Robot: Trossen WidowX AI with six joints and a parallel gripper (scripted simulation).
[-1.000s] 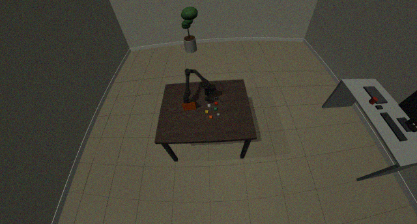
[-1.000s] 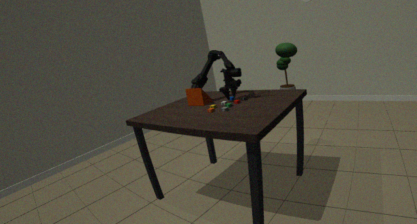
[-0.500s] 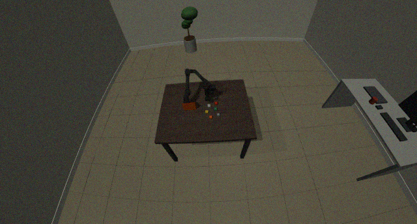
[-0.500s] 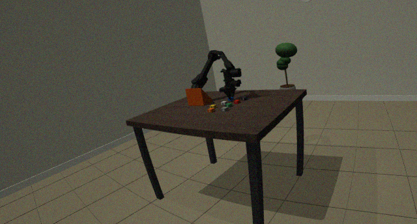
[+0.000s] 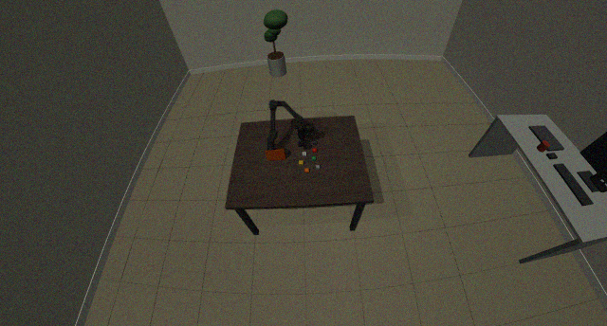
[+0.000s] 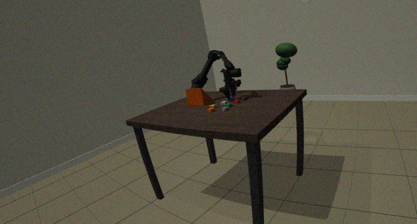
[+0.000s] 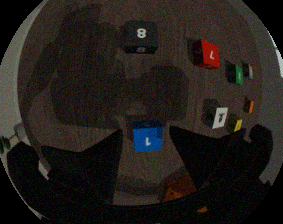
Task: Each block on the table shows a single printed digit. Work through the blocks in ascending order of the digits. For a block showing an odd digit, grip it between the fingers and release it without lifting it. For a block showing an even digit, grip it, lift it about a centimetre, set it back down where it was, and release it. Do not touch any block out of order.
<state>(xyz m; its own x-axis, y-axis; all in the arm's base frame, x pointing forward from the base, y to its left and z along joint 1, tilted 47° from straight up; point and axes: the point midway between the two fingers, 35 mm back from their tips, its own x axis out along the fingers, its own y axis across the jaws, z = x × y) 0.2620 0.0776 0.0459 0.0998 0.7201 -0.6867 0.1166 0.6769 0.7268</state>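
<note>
Now: the blue block 1 cm behind my gripper tip. From my gripper tip the other things lie so: red block 9 cm to the right, 9 cm ahead; then white block 11 cm to the right; then black block 11 cm ahead, 1 cm to the right.
</note>
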